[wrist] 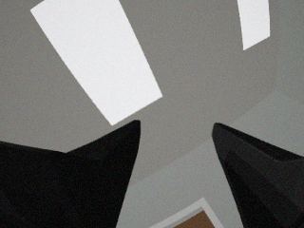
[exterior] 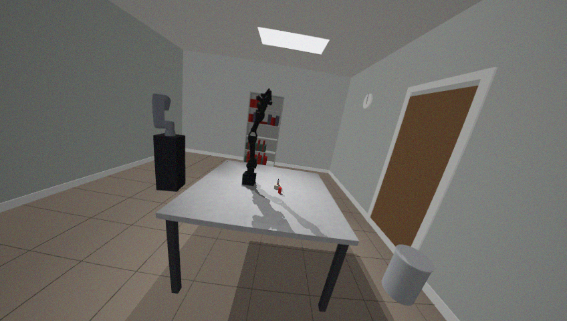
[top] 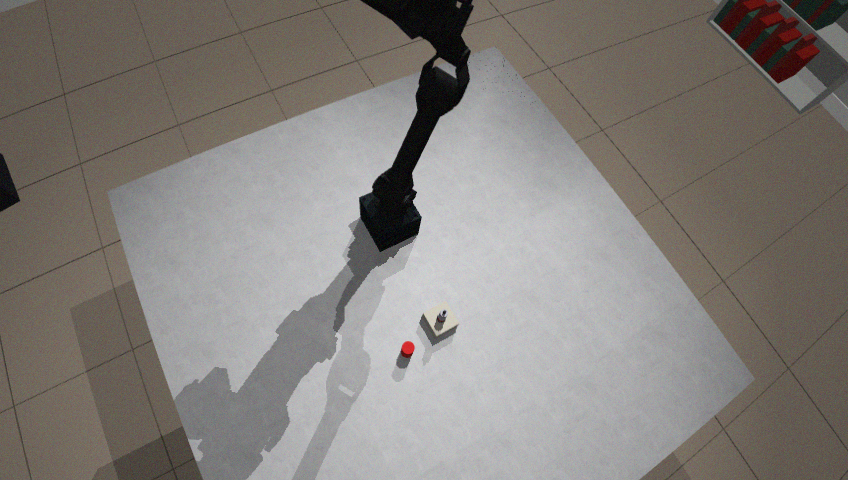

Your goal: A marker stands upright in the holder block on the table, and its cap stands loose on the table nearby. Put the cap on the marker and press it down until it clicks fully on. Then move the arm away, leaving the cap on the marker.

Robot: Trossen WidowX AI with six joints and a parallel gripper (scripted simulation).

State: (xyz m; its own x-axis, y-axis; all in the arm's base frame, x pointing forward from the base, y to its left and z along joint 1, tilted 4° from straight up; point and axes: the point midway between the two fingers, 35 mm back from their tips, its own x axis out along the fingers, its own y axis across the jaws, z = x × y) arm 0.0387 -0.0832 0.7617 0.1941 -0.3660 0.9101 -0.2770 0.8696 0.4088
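My gripper tip is 870 mm above the red cap, 200 mm short of it and 110 mm to the left of it.
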